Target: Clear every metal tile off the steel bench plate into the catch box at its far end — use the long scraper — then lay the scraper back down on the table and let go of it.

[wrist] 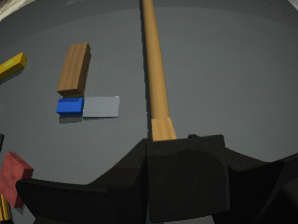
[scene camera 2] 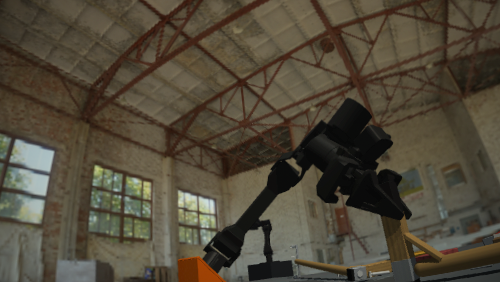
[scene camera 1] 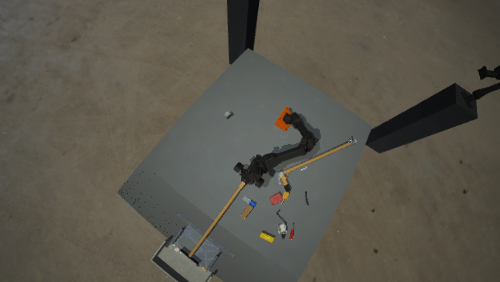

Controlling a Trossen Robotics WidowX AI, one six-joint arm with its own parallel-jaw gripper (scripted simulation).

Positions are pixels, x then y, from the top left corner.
Scene:
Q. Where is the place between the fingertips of the gripper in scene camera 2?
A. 406, 217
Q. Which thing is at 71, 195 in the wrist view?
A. The gripper.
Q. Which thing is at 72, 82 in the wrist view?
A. A wooden block.

